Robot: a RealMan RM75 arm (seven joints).
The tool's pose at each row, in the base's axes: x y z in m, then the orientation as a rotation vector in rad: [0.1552, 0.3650, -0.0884, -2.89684, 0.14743, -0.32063]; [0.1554, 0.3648, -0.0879, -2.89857, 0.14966, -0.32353]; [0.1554, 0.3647, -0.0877, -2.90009, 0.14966, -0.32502]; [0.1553, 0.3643, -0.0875, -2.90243, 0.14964, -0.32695]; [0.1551, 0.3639, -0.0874, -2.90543, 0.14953, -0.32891]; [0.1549, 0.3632, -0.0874, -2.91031, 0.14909, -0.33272]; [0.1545, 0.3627, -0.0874, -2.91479, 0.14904, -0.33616]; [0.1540, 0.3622, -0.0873, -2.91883, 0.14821, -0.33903]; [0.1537, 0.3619, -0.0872, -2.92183, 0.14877, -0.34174]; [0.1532, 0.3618, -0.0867, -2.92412, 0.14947, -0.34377]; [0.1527, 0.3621, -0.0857, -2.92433, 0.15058, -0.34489]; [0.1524, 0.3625, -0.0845, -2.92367, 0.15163, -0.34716]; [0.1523, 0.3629, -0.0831, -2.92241, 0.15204, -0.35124]
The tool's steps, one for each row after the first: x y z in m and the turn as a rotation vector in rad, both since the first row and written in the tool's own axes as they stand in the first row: [0.0003, 0.0001, -0.0005, -0.00217, 0.00209, 0.00100]; [0.0004, 0.0001, -0.0007, -0.00377, 0.00305, 0.00066]; [0.0004, 0.0005, -0.0010, -0.00621, 0.00429, 0.00017]; [0.0002, 0.0008, -0.0012, -0.00929, 0.00552, -0.00048]; [0.0001, 0.0015, -0.0014, -0.01431, 0.00791, -0.00177]; [-0.0002, 0.0021, -0.0016, -0.01897, 0.01009, -0.00270]; [-0.0006, 0.0026, -0.0019, -0.02306, 0.01183, -0.00404]; [-0.0008, 0.0028, -0.0021, -0.02628, 0.01360, -0.00431]; [-0.0012, 0.0029, -0.0027, -0.02877, 0.01495, -0.00433]; [-0.0015, 0.0024, -0.0037, -0.02919, 0.01578, -0.00373]; [-0.0016, 0.0017, -0.0049, -0.02883, 0.01741, -0.00314]; [-0.0015, 0.0010, -0.0061, -0.02795, 0.02022, -0.00306]
